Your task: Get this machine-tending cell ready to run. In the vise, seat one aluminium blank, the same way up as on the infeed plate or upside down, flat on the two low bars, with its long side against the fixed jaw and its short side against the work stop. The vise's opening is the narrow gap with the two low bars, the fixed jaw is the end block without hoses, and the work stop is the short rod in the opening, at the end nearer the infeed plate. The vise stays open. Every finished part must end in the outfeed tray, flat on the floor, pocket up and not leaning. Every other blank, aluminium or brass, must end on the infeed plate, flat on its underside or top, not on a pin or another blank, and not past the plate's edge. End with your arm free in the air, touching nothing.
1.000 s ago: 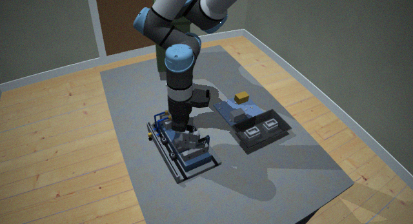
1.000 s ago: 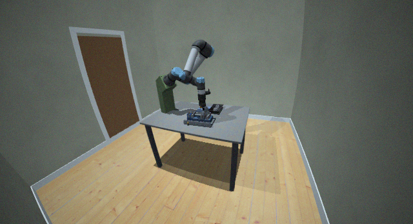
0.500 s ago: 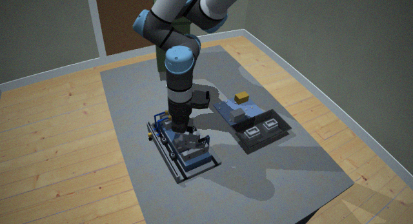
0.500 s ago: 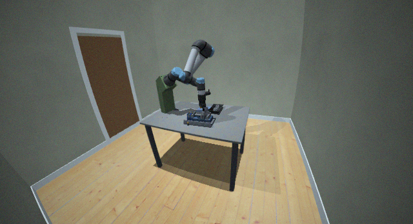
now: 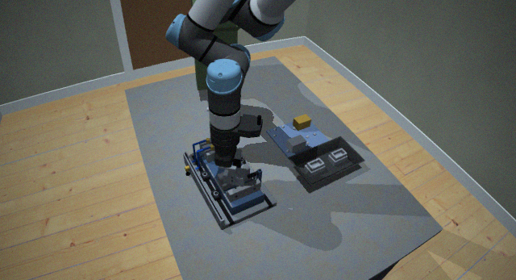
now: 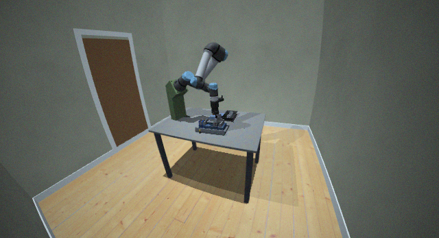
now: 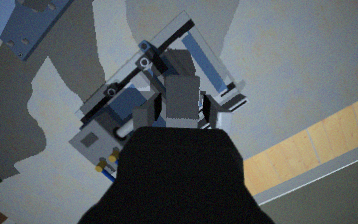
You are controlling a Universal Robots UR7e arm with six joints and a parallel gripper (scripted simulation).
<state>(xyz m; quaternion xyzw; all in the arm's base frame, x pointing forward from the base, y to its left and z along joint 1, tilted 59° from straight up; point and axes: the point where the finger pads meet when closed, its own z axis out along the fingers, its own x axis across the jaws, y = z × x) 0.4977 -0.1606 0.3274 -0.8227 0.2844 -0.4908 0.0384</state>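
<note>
Right now my hand is 10 cm above the vise, 6 cm past it and 2 cm to the right of it. The rest, counted from my hand: brass blank 41 cm to the left, 11 cm below, 11 cm behind.
</note>
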